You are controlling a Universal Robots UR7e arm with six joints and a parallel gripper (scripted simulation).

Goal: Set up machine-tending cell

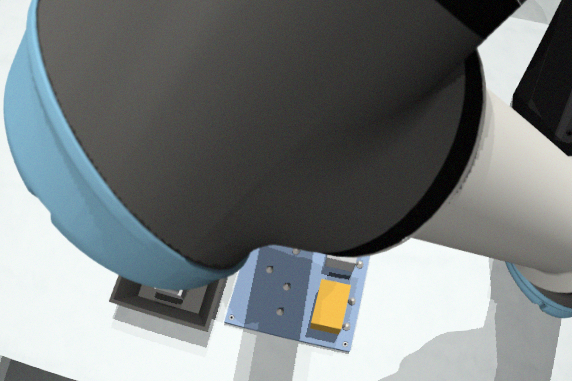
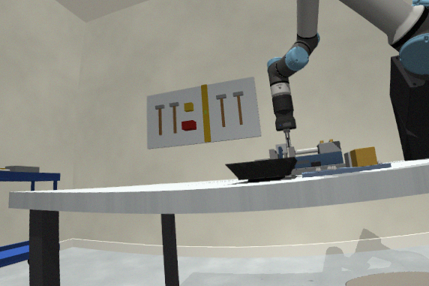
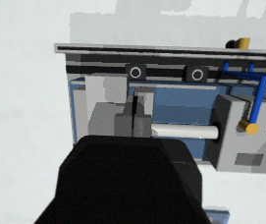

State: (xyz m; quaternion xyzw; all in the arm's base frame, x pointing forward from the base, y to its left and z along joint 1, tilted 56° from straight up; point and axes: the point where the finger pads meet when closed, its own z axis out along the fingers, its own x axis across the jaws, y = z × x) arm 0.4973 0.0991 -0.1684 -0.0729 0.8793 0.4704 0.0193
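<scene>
The blue base is 50 mm behind my hand, 30 mm to the left of it and 80 mm below it. From my hand the other things lie so: brass blank: 220 mm behind, 360 mm to the left, 100 mm below.
</scene>
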